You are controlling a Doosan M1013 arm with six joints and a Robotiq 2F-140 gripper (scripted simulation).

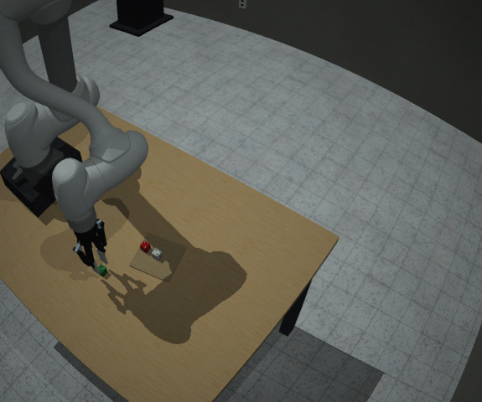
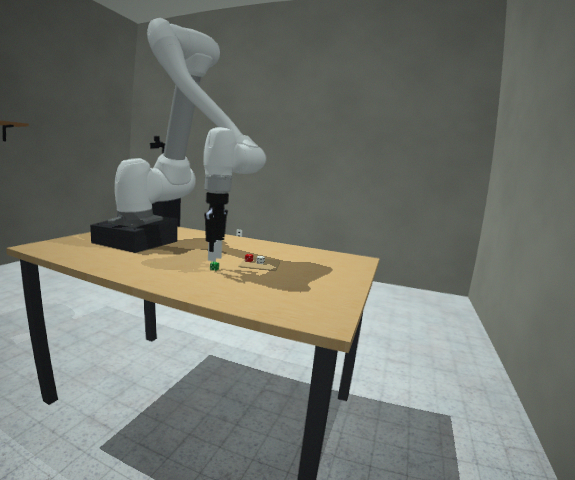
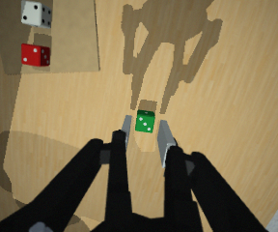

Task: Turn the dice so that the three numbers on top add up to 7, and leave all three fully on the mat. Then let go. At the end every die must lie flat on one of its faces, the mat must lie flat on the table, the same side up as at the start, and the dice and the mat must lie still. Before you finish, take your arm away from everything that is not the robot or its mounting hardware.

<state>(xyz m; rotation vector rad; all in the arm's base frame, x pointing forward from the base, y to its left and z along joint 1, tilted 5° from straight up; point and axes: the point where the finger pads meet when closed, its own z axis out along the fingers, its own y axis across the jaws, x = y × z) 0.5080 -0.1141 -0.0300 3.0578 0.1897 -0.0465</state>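
My gripper is now 6 cm above the green die. Round my hand: red die (5 cm ahead, 16 cm to the left, 5 cm below); then white die (10 cm ahead, 17 cm to the left, 5 cm below); then tan mat (10 cm ahead, 17 cm to the left, 7 cm below).
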